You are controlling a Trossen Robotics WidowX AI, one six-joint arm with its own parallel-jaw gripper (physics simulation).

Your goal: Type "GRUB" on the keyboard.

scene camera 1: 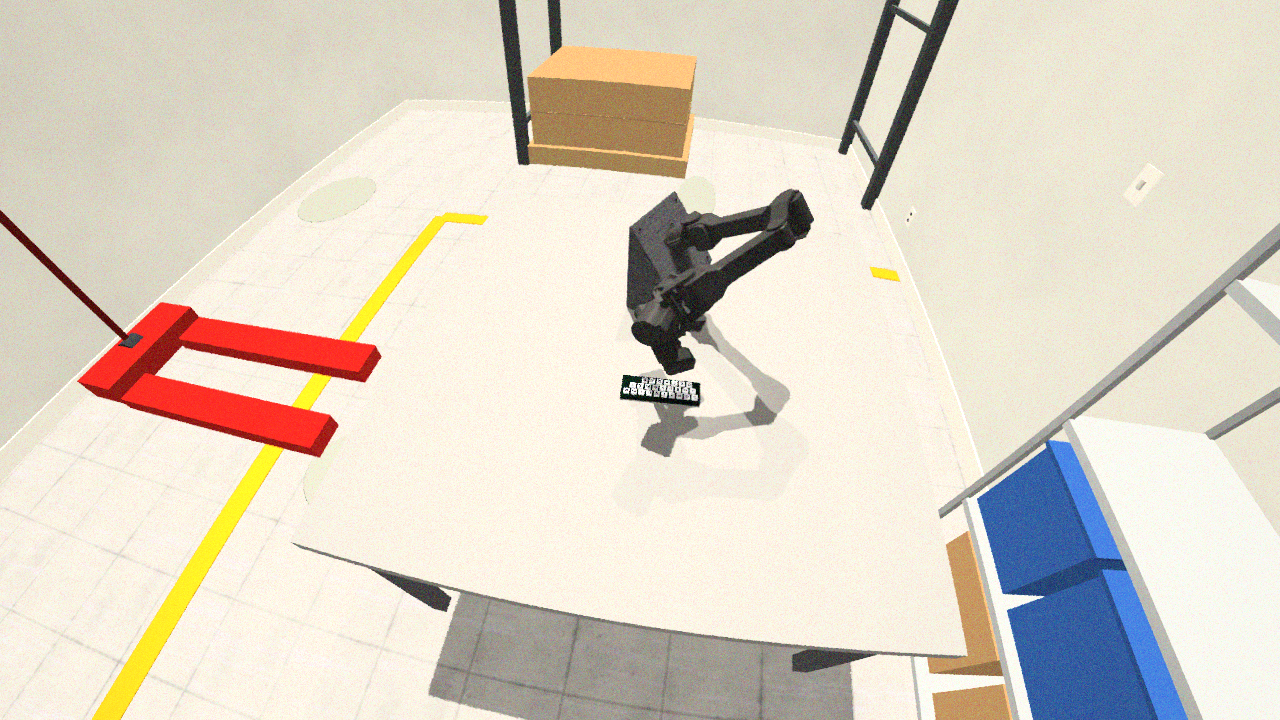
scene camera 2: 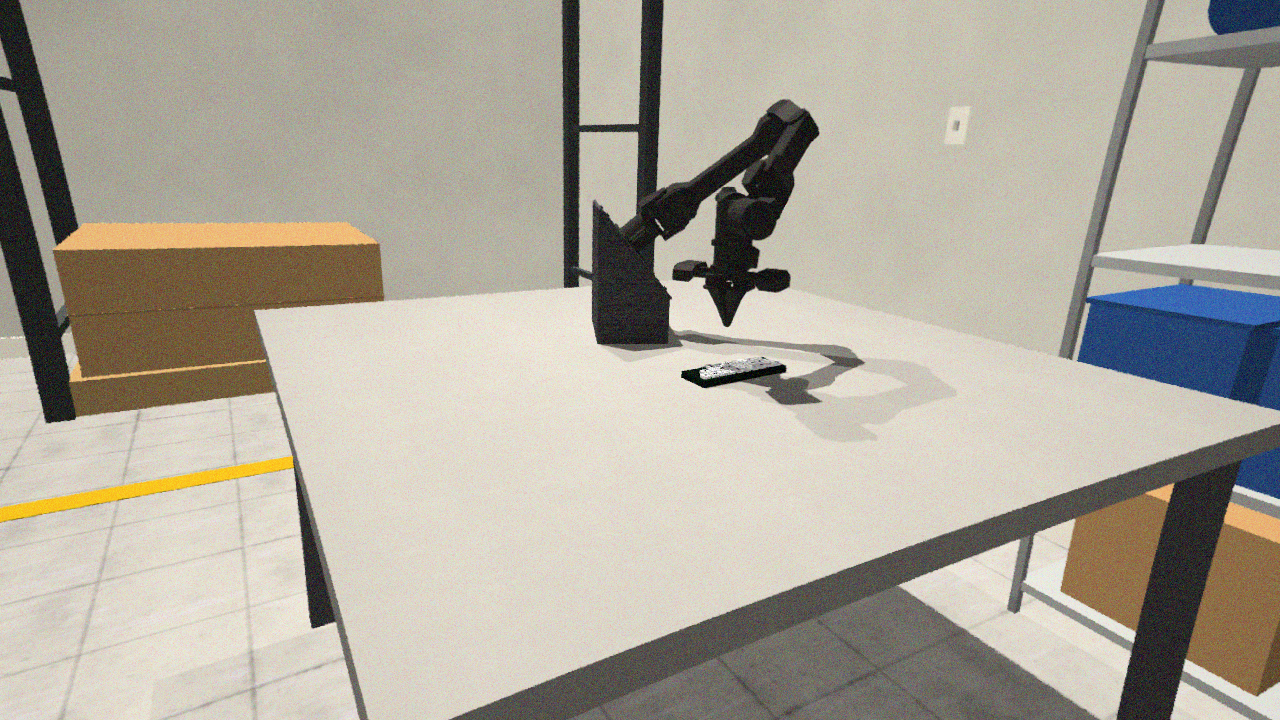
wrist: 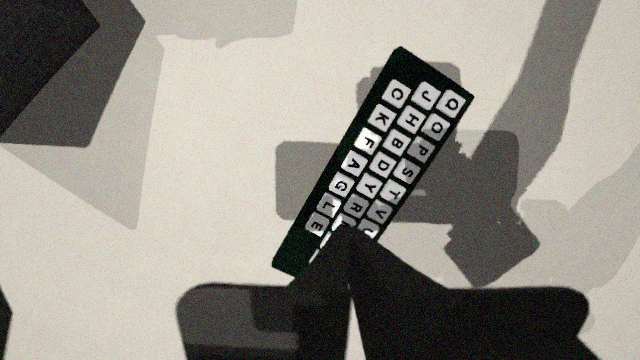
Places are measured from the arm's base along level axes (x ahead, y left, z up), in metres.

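Where they show: gripper, fingertip midpoint: (scene camera 1: 660,362) (scene camera 2: 727,326) (wrist: 345,235); arm's base at its link origin: (scene camera 1: 674,239) (scene camera 2: 627,241).
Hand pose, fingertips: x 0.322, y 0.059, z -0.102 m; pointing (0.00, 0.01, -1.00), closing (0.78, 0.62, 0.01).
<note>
Things, the pixels of their top centre, and the offset from my fingertips. Level surfaces: height alone.
- small black keyboard at its top centre: (wrist: 366,192) (scene camera 2: 735,365) (scene camera 1: 661,387) dy +0.011, dx +0.018, dz -0.065 m
- G key at its top centre: (wrist: 341,185) dy +0.003, dx +0.002, dz -0.065 m
- R key at its top centre: (wrist: 356,207) dy -0.002, dx +0.021, dz -0.065 m
- B key at its top centre: (wrist: 397,143) dy +0.049, dx +0.010, dz -0.065 m
- U key at its top centre: (wrist: 367,232) dy -0.011, dx +0.040, dz -0.065 m
- table at its surface level: dz -0.081 m
The small black keyboard (scene camera 1: 660,390) (scene camera 2: 733,370) (wrist: 368,163) with white letter keys lies flat on the table, slanted in the wrist view. In that view the G key (wrist: 341,185), the R key (wrist: 356,206) and the B key (wrist: 396,142) show. The U key (wrist: 369,230) is partly covered by the fingertips. My gripper (scene camera 1: 678,366) (scene camera 2: 726,323) (wrist: 345,235) is shut and empty. It points down and hangs above the keyboard's level, apart from it. In the wrist view its tips overlap the keyboard's lower end and hide some keys there.
The table (scene camera 1: 501,501) (scene camera 2: 501,501) carries the arm's base (scene camera 1: 651,255) (scene camera 2: 626,300) behind the keyboard. The arm's shadow falls across the keyboard and table. Off the table stand cardboard boxes (scene camera 1: 612,102) (scene camera 2: 214,277), a red pallet jack (scene camera 1: 268,344) and blue bins (scene camera 1: 1042,519) (scene camera 2: 1163,344).
</note>
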